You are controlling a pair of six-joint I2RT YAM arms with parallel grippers.
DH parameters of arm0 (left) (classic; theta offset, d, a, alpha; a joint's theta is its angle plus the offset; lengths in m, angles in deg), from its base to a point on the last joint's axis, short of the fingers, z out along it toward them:
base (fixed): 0 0 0 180
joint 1: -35.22 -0.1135 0.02 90
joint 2: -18.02 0 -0.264 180
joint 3: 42.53 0 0.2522 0
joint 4: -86.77 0 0.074 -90
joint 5: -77.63 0 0 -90
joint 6: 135.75 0.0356 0 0
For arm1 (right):
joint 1: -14.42 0.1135 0.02 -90
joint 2: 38.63 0 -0.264 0
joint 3: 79.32 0 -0.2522 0
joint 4: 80.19 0 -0.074 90
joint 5: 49.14 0 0 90
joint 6: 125.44 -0.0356 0 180
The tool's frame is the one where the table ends.
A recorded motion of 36 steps. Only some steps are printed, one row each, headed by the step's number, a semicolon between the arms.
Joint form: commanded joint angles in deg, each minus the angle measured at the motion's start. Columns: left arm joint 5, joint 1, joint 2, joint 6, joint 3, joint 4; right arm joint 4, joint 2, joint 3, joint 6, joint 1, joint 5.
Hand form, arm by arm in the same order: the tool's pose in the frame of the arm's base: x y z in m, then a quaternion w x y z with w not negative. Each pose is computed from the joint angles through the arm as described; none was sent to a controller.
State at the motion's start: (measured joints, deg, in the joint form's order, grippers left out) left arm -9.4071 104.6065 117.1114 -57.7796 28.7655 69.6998; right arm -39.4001 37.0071 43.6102 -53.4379 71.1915 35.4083
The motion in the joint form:
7: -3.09 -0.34 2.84 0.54 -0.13 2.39; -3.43 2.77 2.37 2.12 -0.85 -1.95
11: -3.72 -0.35 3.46 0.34 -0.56 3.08; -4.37 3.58 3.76 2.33 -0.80 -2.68
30: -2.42 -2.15 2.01 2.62 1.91 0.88; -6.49 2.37 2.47 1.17 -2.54 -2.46
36: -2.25 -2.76 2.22 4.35 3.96 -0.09; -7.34 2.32 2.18 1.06 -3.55 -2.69
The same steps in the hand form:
7: 0.1316 -0.3439 0.1647 0.28859 0.44586 0.81087 -0.24581; 0.1367 0.2103 0.1751 0.16529 -0.34598 0.90236 0.19680
11: 0.1312 -0.3439 0.1597 0.28266 0.44674 0.81171 -0.24828; 0.1347 0.2085 0.1659 0.15314 -0.34959 0.90341 0.19543
30: 0.1444 -0.3433 0.1783 0.30870 0.44357 0.80691 -0.23844; 0.1451 0.2097 0.1792 0.18727 -0.32543 0.90152 0.21515
36: 0.1505 -0.3470 0.1865 0.31988 0.44942 0.80023 -0.23522; 0.1500 0.2090 0.1818 0.19606 -0.31685 0.90135 0.22076

